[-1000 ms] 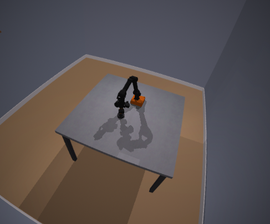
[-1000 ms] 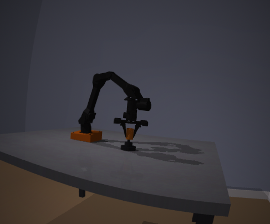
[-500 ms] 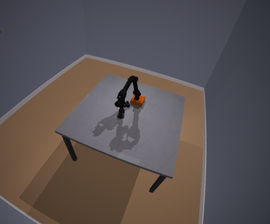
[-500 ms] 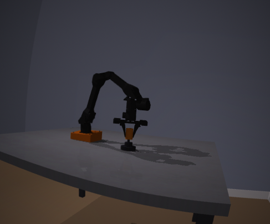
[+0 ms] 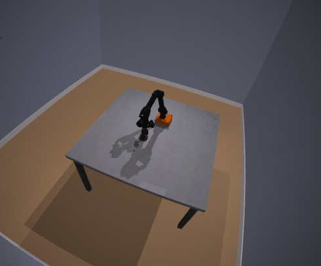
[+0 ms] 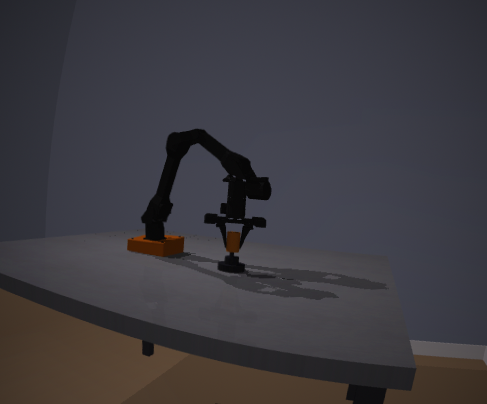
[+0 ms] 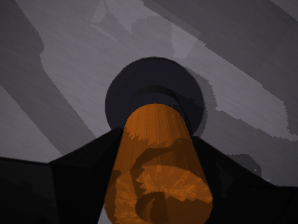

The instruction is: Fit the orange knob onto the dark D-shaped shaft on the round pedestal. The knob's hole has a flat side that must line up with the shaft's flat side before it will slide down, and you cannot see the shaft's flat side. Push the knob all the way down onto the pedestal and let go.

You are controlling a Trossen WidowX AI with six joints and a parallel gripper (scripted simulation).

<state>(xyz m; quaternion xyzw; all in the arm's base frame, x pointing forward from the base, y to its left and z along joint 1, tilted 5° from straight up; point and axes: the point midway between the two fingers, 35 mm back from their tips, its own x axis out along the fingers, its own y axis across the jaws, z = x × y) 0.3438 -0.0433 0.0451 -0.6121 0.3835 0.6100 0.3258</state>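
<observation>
My gripper tip is now 20 mm below the orange knob. Also, from my gripper tip: dark round pedestal (40 mm below).
</observation>
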